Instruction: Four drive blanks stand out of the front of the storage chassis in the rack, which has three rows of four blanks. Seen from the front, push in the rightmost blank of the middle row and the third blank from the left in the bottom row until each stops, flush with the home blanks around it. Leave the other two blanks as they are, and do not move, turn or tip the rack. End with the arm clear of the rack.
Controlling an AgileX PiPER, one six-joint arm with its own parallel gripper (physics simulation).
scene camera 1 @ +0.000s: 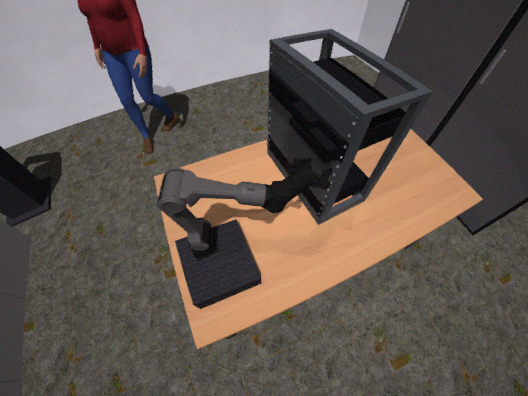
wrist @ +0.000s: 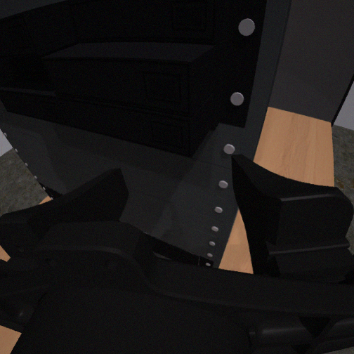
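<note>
The grey rack (scene camera 1: 320,75) (wrist: 275,50) stands upright on the table. Its black storage chassis (scene camera 1: 281,95) (wrist: 227,65) shows dark front faces. In the scene view, one protruding blank (scene camera 1: 325,140) is toward the near side and another dark protrusion (scene camera 1: 302,114) is farther along. In the wrist view, a wide protruding block (wrist: 120,75) shows its top and front; exact rows and seams are hard to tell in the dark. My gripper (scene camera 1: 317,171) (wrist: 175,175) is open and empty, in front of the rack's lower panel, below the chassis. Contact with the rack cannot be told.
The arm's black base block (scene camera 1: 220,265) sits on the wooden table (scene camera 1: 300,280) at its left end. Dark cabinets (scene camera 1: 480,125) stand behind and right of the rack. A person in a red top (scene camera 1: 117,27) stands on the floor beyond the table. Round screws (wrist: 237,98) line the rack's post.
</note>
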